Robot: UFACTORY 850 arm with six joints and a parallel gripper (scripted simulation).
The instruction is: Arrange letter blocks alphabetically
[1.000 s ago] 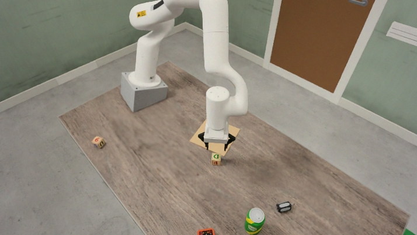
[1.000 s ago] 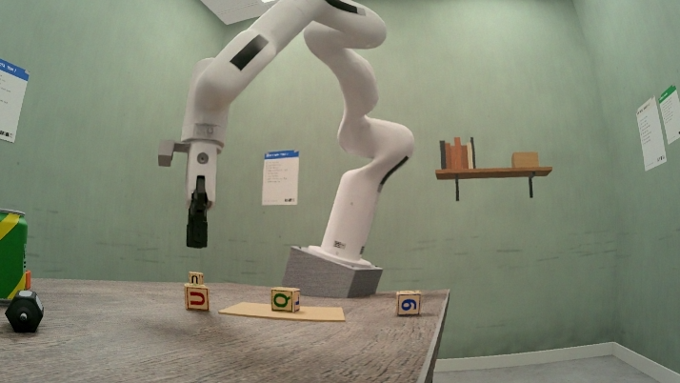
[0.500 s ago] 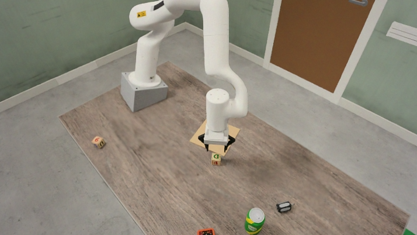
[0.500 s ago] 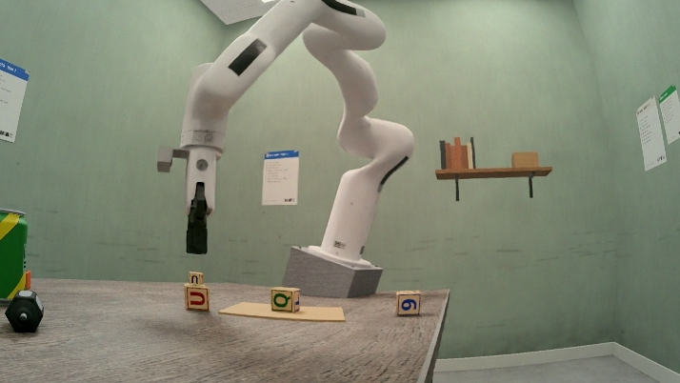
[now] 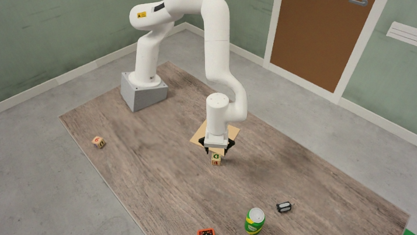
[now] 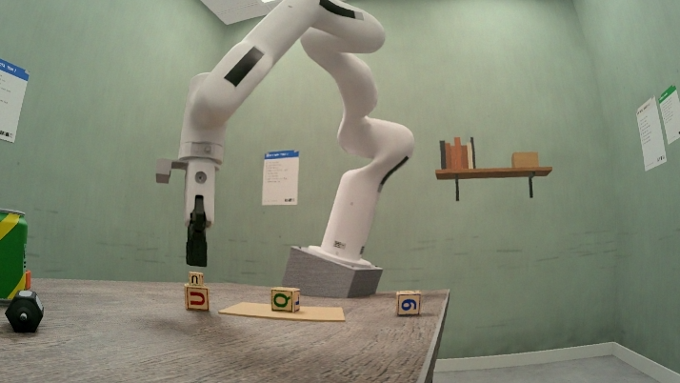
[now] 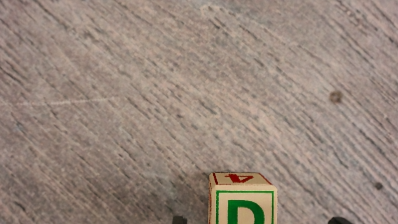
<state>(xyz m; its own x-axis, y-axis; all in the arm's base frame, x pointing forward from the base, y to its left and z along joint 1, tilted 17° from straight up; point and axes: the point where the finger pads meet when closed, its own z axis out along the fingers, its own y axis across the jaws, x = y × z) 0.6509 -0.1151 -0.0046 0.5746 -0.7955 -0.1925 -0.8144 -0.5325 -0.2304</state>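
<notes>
Right now my hand is 7 cm above the D block. The rest, counted from my hand: tan mat 11 cm behind, 12 cm to the left, 9 cm below; then black object 37 cm ahead, 1 cm to the left, 7 cm below; then green can 31 cm ahead, 15 cm to the right, 3 cm below.
</notes>
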